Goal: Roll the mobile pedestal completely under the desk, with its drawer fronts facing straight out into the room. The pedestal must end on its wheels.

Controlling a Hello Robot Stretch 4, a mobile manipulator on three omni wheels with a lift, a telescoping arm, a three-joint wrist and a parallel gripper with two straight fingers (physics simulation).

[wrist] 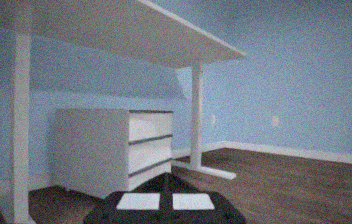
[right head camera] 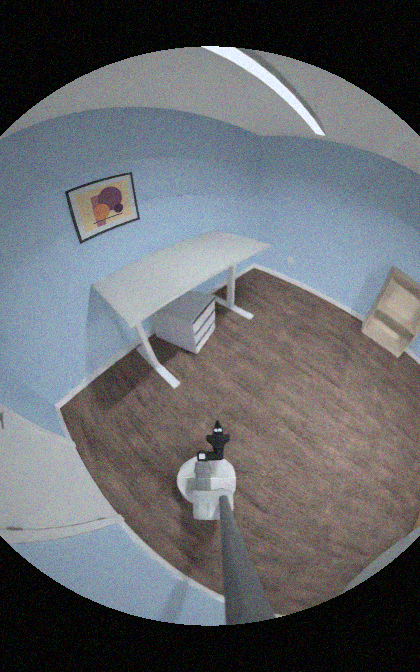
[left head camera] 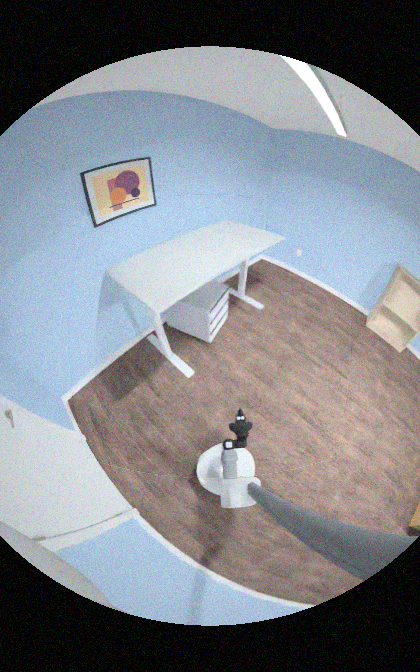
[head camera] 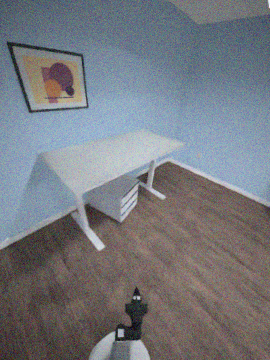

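The white desk [head camera: 115, 157] [left head camera: 190, 265] [right head camera: 175, 275] [wrist: 125, 35] stands along the wall. The grey-white pedestal [head camera: 107, 197] [left head camera: 192, 315] [right head camera: 180, 325] [wrist: 92, 145] is upright between the desk's legs, its rear part beneath the top. Its three white drawer fronts face the room but look turned somewhat towards the right leg. A small caster shows under its side in the wrist view; the other wheels are hidden. My gripper [head camera: 136, 291] [left head camera: 240, 414] [right head camera: 217, 425] [wrist: 166, 187] is shut and empty, out in front of the desk, apart from the pedestal.
The desk's left leg [head camera: 82, 212] [left head camera: 161, 332] [right head camera: 146, 345] [wrist: 21, 125] and right leg [head camera: 151, 175] [left head camera: 243, 280] [right head camera: 231, 285] [wrist: 197, 115] have long feet reaching into the room. A light wooden shelf unit [left head camera: 385, 327] [right head camera: 381, 340] stands along the right wall. A white door [left head camera: 45, 475] [right head camera: 40, 480] is at the left.
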